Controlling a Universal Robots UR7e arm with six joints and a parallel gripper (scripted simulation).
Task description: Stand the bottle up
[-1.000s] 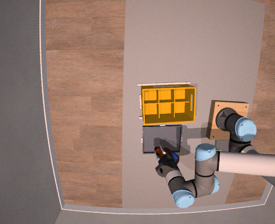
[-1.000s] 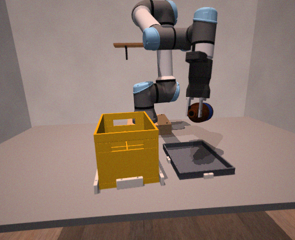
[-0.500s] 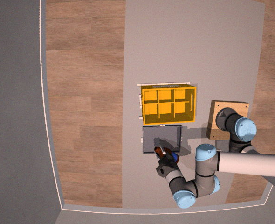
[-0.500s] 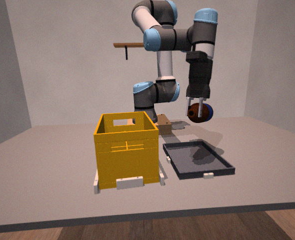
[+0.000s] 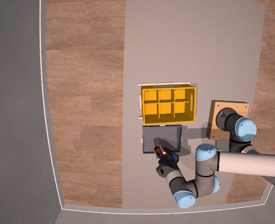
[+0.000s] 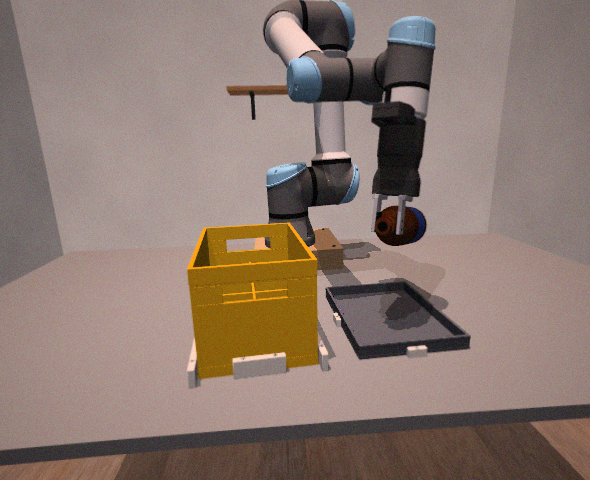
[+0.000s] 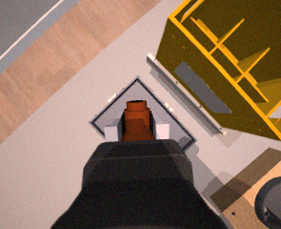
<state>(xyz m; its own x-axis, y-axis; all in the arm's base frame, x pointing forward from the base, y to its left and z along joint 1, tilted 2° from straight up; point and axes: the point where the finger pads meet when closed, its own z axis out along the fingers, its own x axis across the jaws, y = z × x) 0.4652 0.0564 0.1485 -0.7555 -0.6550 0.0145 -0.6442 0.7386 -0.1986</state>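
My gripper is now 4 cm to the right of the brown bottle, 3 cm past it and 1 cm above it. Round my hand: yellow crate (23 cm to the right, 12 cm below, 9 cm behind); then dark grey tray (19 cm below, 4 cm behind, 3 cm to the left).
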